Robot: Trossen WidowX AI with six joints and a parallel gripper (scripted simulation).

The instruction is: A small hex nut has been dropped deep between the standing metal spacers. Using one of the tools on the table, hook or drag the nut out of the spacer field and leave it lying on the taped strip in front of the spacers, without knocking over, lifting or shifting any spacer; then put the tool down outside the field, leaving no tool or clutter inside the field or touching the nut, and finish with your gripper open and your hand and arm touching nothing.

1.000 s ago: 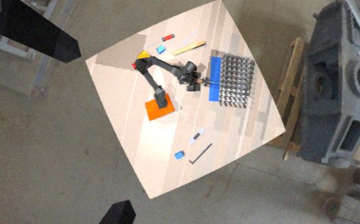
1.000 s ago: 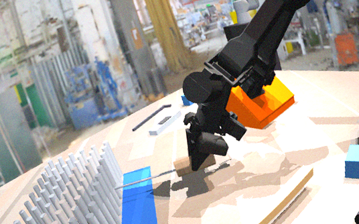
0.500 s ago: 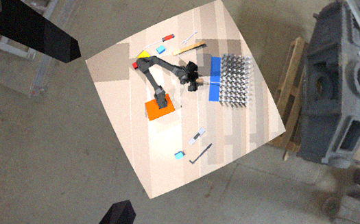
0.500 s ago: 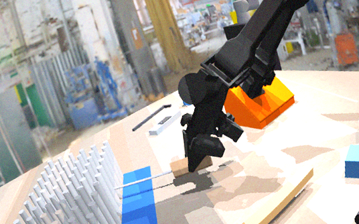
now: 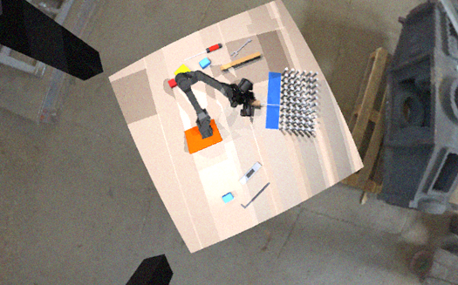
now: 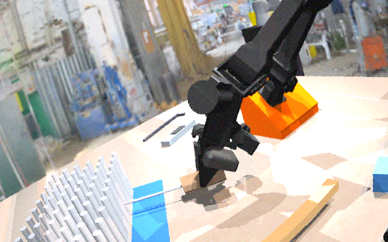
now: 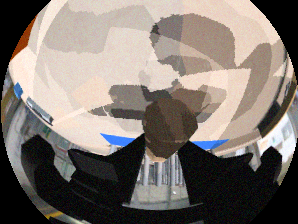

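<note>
Now: the blue taped strip 13 cm ahead of my gripper tip, 3 cm below it and 2 cm to the right of it. The rest, counted from my gripper tip: wrench 37 cm to the left, 6 cm ahead, 3 cm below; then hook tool 9 cm ahead, 4 cm to the right; then hex nut 28 cm ahead, 13 cm to the right, 3 cm below.
</note>
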